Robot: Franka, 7 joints.
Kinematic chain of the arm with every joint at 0, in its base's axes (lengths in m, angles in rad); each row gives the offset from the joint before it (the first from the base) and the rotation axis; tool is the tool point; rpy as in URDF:
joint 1: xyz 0 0 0.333 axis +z
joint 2: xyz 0 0 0 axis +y
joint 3: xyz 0 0 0.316 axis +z
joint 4: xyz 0.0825 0 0 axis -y
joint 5: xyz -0.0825 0 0.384 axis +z
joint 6: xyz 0 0 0 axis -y
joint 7: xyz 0.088 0 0 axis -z
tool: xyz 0 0 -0.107 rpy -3.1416 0 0
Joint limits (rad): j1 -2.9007..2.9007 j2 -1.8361..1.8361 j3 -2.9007..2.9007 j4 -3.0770..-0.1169 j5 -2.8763..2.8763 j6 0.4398..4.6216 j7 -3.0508..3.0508
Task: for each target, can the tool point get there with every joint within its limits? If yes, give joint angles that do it. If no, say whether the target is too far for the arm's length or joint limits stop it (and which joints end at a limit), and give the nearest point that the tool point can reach.
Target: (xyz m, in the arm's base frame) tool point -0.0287 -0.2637 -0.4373
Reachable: no: joint limits stop it (at a limit: joint 2) | nearest point -0.0289 -0.2660 -0.3605 | short by 0.077 m
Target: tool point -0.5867 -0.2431 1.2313
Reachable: no: too far | nearest point -0.4575 -0.1896 1.0335 | short by 0.242 m
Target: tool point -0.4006 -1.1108 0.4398
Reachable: no: too far | nearest point -0.2899 -0.8037 0.4103 | short by 0.328 m
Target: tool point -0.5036 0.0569 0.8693
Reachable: yes | joints -0.4305 -0.8635 -1.8737 -0.3428 1.6670 0.9173 0.6644
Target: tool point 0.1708 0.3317 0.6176
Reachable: yes | joints 2.4059 1.5543 -2.0549 -2.0521 -0.6769 1.1921 1.9661
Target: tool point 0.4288 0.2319 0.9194
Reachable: yes | joints -0.2879 -0.1648 0.7816 -1.3106 -1.4994 1.9760 -1.0562
